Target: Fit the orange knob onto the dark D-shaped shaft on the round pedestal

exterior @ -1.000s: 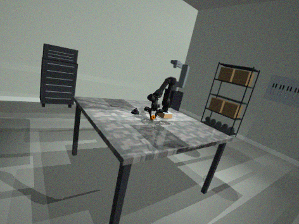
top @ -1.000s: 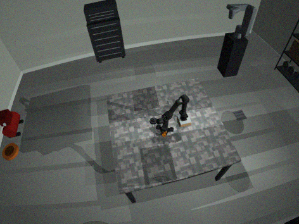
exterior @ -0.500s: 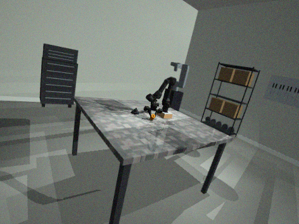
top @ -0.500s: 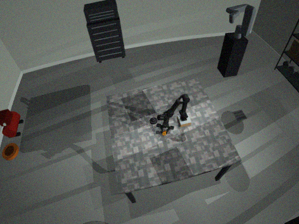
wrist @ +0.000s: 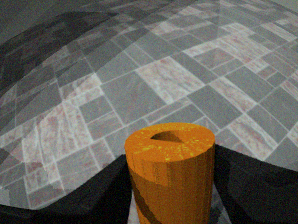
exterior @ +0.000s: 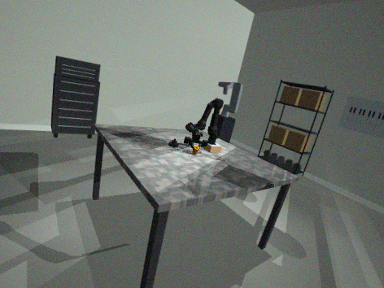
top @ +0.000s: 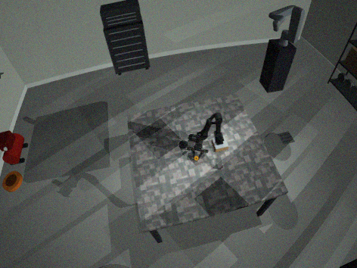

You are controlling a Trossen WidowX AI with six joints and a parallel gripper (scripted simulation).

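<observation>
Right now my gripper tip is 70 mm short of the pedestal, 210 mm to the left of it and 10 mm above it. From my gripper tip the other things lie so: orange knob (10 mm behind, 10 mm to the right, 10 mm below).
</observation>
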